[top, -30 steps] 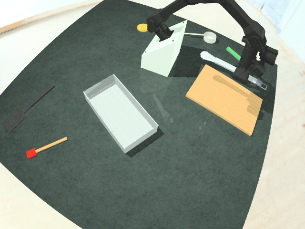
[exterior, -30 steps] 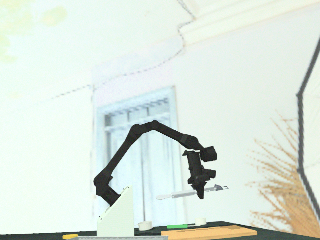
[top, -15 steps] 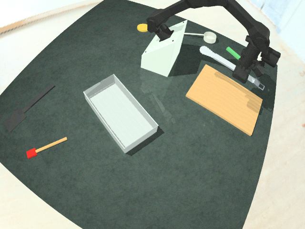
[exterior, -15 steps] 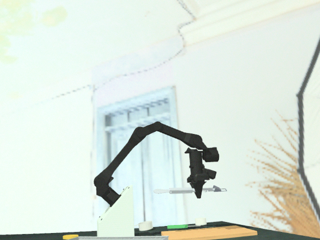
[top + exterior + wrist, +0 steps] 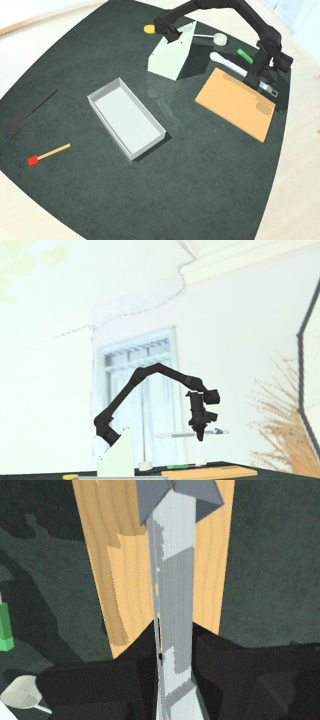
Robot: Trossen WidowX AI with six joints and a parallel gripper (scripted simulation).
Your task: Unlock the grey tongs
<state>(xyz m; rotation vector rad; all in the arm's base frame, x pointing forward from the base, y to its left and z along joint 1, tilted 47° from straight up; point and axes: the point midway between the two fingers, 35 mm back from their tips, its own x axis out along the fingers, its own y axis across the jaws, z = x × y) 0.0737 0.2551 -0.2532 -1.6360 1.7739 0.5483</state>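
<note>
Now: the wooden board 14 cm below my gripper tip and 1 cm to the left of it. Also, from my gripper tip: roasting tin 42 cm to the right, 29 cm ahead, 11 cm below; then red-headed spatula 65 cm to the right, 58 cm ahead, 14 cm below; then green-handled tool 32 cm behind, 14 cm below, 4 cm to the left.
</note>
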